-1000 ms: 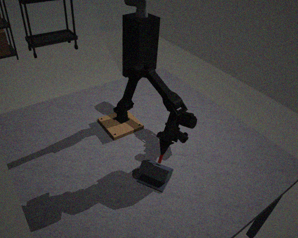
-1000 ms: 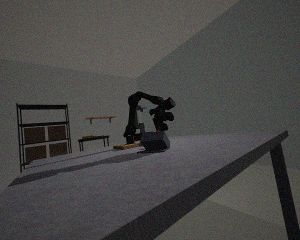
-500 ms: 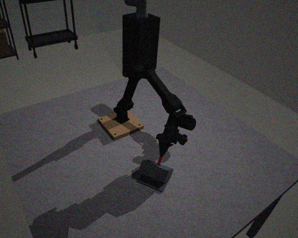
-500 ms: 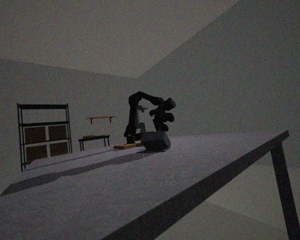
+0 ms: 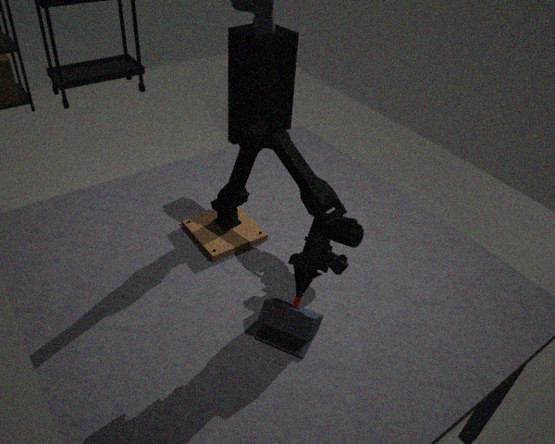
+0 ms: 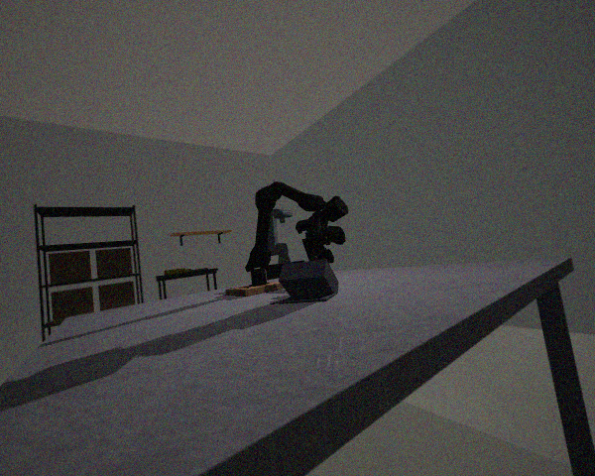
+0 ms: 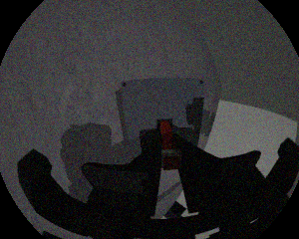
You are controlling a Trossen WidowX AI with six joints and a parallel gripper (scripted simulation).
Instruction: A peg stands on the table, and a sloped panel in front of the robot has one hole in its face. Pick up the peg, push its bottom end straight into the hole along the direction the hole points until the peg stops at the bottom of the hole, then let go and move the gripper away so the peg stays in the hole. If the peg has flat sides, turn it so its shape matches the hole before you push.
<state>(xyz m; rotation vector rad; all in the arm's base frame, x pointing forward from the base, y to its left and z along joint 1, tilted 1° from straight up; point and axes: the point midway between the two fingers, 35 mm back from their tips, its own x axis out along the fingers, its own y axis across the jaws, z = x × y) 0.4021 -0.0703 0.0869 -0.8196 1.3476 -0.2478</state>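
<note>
Right now my gripper tip is 40 mm to the left of the dark sloped panel, 40 mm above it and 10 mm short of it. Also, from my gripper tip: red peg (10 mm to the left, 10 mm above).
</note>
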